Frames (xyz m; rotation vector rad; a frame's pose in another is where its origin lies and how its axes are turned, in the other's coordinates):
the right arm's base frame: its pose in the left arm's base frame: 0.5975 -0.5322 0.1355 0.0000 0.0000 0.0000
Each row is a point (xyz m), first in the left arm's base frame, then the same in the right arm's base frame.
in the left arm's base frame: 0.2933 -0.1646 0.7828
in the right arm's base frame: -0.3042 0.3676 0.6473
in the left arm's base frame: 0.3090 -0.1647 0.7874
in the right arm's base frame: -0.2885 0.3675 0.6519
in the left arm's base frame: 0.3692 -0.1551 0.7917
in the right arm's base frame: -0.2283 0.3771 0.6562
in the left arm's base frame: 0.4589 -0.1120 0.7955
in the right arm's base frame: -0.1386 0.4202 0.6600
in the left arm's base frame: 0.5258 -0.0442 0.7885
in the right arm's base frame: -0.0717 0.4880 0.6530
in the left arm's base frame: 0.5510 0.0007 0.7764
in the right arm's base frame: -0.0465 0.5329 0.6409
